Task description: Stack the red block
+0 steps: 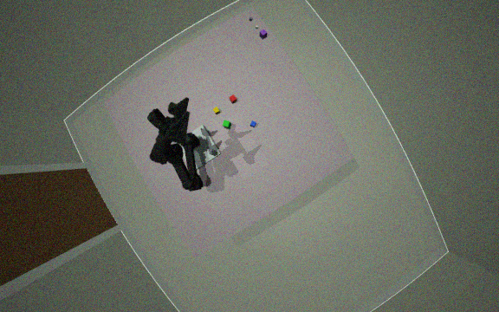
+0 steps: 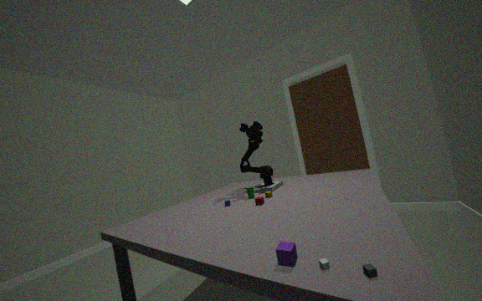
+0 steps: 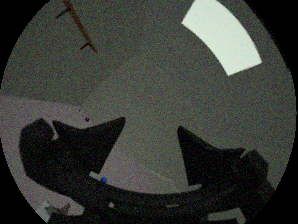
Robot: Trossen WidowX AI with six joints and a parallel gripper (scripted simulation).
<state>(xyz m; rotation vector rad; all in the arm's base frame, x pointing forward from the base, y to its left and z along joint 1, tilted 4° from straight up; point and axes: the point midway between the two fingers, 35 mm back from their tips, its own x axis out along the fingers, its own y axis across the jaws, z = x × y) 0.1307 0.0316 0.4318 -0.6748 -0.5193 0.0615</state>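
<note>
The red block lies 46 cm below my gripper tip, 18 cm ahead of it and 13 cm to the left of it. Round my gripper tip: blue block 46 cm below, 22 cm ahead, 8 cm to the right; purple cube 57 cm ahead, 46 cm below, 45 cm to the left; yellow block 46 cm below, 11 cm to the left, 5 cm ahead.
</note>
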